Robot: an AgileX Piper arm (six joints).
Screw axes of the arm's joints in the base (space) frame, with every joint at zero. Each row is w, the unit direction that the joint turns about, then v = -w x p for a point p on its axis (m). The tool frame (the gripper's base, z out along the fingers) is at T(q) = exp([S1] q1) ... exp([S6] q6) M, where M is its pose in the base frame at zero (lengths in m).
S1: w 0 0 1 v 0 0 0
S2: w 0 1 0 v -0.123 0 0
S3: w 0 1 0 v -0.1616 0 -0.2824
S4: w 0.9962 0 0.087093 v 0 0.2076 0
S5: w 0 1 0 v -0.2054 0 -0.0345
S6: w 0.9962 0 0.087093 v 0 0.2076 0
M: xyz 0.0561 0 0.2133 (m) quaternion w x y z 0.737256 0 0.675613 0
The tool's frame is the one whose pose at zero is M.
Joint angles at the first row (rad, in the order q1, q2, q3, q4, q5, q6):
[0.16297, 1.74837, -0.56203, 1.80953, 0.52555, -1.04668]
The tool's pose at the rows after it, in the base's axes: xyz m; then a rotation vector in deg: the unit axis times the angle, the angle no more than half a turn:
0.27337, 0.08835, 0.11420, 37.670, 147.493, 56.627
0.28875, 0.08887, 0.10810, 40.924, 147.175, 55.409
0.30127, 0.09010, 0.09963, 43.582, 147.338, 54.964
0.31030, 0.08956, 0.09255, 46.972, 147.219, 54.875
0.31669, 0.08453, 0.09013, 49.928, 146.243, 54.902
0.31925, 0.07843, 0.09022, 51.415, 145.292, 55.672
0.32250, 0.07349, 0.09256, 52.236, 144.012, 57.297
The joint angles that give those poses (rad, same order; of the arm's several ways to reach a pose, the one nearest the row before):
[0.16296, 1.79180, -0.62471, 1.81457, 0.50674, -1.02378]
[0.16295, 1.84492, -0.68171, 1.81634, 0.48151, -0.98898]
[0.16297, 1.90070, -0.73064, 1.81720, 0.47109, -0.96158]
[0.15815, 1.94249, -0.76562, 1.81716, 0.46534, -0.92705]
[0.14002, 1.96084, -0.78506, 1.81721, 0.46450, -0.90489]
[0.11699, 1.96454, -0.78858, 1.81712, 0.47881, -0.90193]
[0.09532, 1.96455, -0.79532, 1.81715, 0.50239, -0.89999]

